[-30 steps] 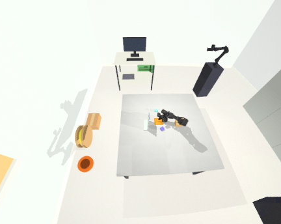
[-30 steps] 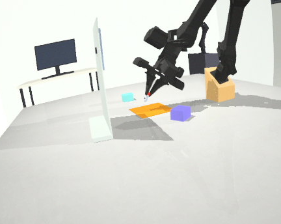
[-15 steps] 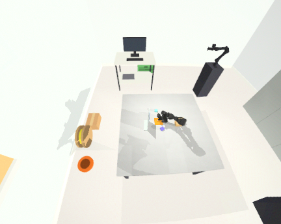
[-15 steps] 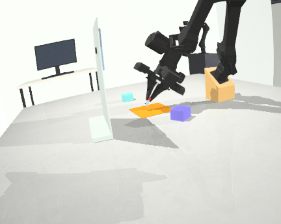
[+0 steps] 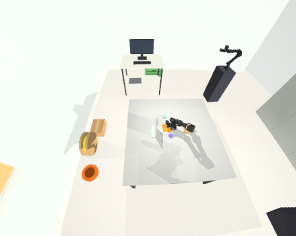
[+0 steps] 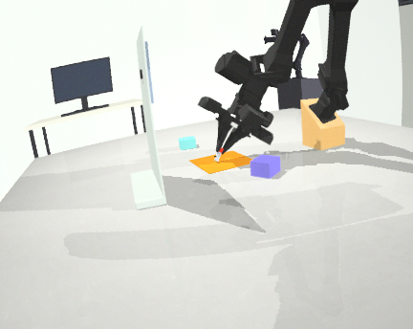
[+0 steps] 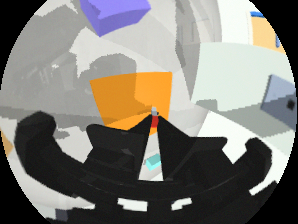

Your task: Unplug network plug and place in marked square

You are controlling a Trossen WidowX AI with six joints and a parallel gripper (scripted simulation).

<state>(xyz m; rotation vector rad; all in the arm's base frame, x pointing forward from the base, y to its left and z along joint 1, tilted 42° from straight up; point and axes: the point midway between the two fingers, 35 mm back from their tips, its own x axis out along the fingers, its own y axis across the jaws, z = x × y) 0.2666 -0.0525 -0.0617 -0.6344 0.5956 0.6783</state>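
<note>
Now: the orange marked square 1 cm behind my gripper tip and 2 cm below it. Round my gripper tip: upright white panel: 18 cm ahead, 4 cm to the left, 11 cm above; cyan block: 1 cm behind, 19 cm to the right, 1 cm below; purple cube: 2 cm behind, 14 cm to the left, 1 cm below.
</note>
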